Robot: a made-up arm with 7 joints.
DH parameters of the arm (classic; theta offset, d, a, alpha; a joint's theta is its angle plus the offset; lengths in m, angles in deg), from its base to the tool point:
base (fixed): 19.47 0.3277 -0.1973 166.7
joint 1: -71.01 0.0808 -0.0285 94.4
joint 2: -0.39 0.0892 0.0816 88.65
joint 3: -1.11 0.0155 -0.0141 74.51
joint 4: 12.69 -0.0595 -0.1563 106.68
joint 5: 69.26 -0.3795 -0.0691 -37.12
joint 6: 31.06 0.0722 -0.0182 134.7
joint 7: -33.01 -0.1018 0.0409 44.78
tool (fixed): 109.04 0.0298 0 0
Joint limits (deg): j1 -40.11..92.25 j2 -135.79..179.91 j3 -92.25..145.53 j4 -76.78..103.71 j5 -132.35..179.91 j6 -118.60..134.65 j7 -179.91..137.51
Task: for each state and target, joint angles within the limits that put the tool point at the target. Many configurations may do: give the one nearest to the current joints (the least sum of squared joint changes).
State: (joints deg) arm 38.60 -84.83 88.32 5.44 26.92 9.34 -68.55
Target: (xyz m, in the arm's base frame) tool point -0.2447 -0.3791 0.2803
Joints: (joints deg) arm 49.12 -69.14 94.75 14.96 49.05 40.40 -83.74
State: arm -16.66 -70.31 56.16 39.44 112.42 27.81 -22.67
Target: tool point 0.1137 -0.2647 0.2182
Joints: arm -40.11 -68.24 69.42 24.16 91.46 5.51 -16.72
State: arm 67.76 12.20 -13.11 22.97 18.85 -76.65 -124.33
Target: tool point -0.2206 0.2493 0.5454
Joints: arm 89.96 53.42 -18.27 3.50 19.60 -100.73 -134.98
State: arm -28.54 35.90 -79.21 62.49 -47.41 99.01 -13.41
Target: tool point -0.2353 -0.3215 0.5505
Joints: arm -37.15 66.90 -28.48 43.61 -68.87 95.82 -9.07
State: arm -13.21 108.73 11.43 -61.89 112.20 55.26 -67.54
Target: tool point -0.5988 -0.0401 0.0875
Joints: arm -22.39 86.10 29.46 -60.95 74.52 22.27 -52.80
